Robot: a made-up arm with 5 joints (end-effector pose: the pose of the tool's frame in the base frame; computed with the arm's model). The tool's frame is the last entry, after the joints.
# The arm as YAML. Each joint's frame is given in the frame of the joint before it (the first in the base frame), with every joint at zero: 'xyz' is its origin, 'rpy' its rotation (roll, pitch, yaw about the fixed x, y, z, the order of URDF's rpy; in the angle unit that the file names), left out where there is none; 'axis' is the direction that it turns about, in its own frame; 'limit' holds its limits. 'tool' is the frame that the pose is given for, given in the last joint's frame.
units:
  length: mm
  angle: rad
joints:
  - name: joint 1
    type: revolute
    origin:
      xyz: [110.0, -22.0, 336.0]
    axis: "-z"
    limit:
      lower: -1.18
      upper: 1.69
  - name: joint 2
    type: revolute
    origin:
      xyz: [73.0, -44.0, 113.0]
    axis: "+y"
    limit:
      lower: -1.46
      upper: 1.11
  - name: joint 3
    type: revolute
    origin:
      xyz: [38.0, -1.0, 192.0]
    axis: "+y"
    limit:
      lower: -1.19
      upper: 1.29
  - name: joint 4
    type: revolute
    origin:
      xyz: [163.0, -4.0, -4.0]
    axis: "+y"
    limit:
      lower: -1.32
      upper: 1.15
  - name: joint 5
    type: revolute
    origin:
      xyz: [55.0, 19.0, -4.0]
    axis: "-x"
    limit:
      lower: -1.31
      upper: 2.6
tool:
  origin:
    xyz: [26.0, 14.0, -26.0]
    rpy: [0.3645, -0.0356, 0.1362]
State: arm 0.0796 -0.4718 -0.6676 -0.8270 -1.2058
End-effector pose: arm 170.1 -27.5 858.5 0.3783 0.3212 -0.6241 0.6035
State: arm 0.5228 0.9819 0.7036 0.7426 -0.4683
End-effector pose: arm 242.5 -105.0 325.4 0.2349 0.4160 0.7654 -0.4311
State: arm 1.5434 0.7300 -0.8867 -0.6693 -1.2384
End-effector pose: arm 121.3 -467.2 648.3 0.6774 0.2327 -0.6719 -0.1882
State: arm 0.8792 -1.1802 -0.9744 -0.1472 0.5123
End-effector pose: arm -44.7 117.0 778.1 0.3614 -0.4683 -0.7779 -0.2119
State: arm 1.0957 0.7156 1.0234 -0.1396 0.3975
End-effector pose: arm 159.4 -177.3 328.9 0.6190 0.4094 0.5953 -0.3079
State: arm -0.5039 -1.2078 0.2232 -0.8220 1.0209
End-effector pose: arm 140.7 -56.3 771.9 0.6419 -0.0602 -0.7626 -0.0539
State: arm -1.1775 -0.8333 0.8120 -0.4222 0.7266
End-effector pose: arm 223.2 154.8 610.9 0.7852 -0.0481 -0.2681 0.5562
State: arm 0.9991 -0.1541 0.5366 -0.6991 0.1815
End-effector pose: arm 264.3 -300.6 574.7 0.9014 -0.0041 -0.1747 -0.3962
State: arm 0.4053 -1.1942 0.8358 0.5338 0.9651
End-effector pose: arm 218.7 -115.9 564.4 0.9459 -0.2588 0.1669 -0.1025
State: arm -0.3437 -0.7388 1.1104 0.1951 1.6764
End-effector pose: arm 301.1 -14.5 497.3 0.6977 -0.6065 0.1667 0.3429
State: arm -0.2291 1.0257 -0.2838 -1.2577 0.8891
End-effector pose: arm 567.6 42.2 415.7 0.9325 -0.2387 -0.2500 0.1049
